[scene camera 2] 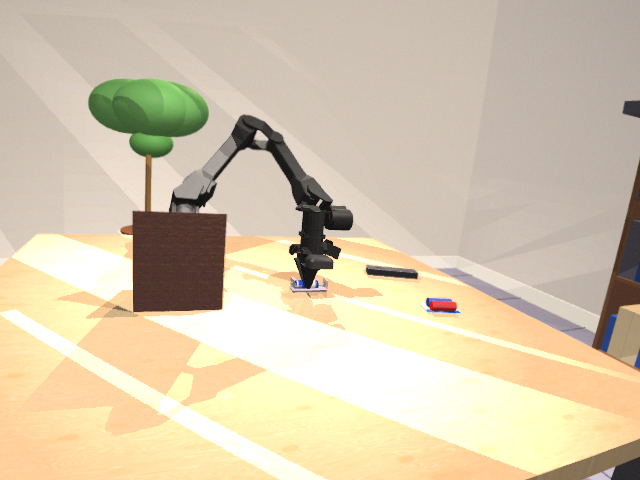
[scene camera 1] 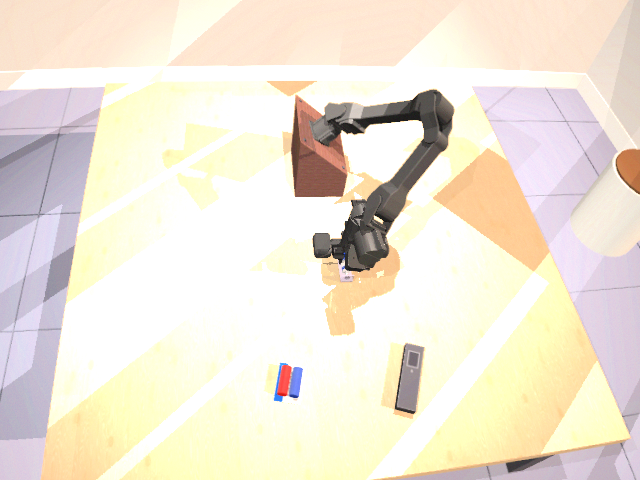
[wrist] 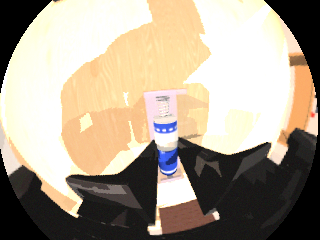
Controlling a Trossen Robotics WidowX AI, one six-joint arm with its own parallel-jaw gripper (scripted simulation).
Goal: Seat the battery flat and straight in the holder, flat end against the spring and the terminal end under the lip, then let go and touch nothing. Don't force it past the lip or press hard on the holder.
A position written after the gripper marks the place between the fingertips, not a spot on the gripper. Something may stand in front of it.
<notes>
In view: the gripper [scene camera 2: 306, 287] and a battery [wrist: 165, 133].
The gripper also shows in scene camera 1 [scene camera 1: 343, 263] and in the wrist view [wrist: 165, 141].
</notes>
